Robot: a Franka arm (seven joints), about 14 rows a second.
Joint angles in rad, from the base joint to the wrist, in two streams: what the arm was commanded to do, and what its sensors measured. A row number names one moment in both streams.
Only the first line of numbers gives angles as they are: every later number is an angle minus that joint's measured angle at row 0.
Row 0, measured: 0.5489, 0.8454, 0.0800, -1.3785, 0.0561, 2.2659, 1.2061
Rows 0 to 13, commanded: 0.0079, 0.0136, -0.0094, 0.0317, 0.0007, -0.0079, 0.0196; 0.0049, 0.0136, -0.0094, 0.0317, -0.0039, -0.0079, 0.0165; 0.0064, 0.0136, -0.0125, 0.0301, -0.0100, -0.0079, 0.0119; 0.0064, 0.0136, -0.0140, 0.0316, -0.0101, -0.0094, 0.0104; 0.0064, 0.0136, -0.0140, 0.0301, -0.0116, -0.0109, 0.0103; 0.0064, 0.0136, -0.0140, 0.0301, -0.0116, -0.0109, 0.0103; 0.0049, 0.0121, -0.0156, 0.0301, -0.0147, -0.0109, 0.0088; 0.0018, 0.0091, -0.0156, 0.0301, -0.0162, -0.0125, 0.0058; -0.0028, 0.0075, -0.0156, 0.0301, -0.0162, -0.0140, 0.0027; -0.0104, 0.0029, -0.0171, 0.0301, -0.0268, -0.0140, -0.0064; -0.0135, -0.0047, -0.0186, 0.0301, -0.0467, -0.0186, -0.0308; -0.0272, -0.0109, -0.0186, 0.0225, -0.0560, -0.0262, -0.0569; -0.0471, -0.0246, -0.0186, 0.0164, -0.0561, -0.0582, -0.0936; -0.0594, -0.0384, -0.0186, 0.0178, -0.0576, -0.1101, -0.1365
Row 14, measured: -0.0212, -0.0045, -0.0290, 0.0206, -0.0423, -0.0358, -0.0644
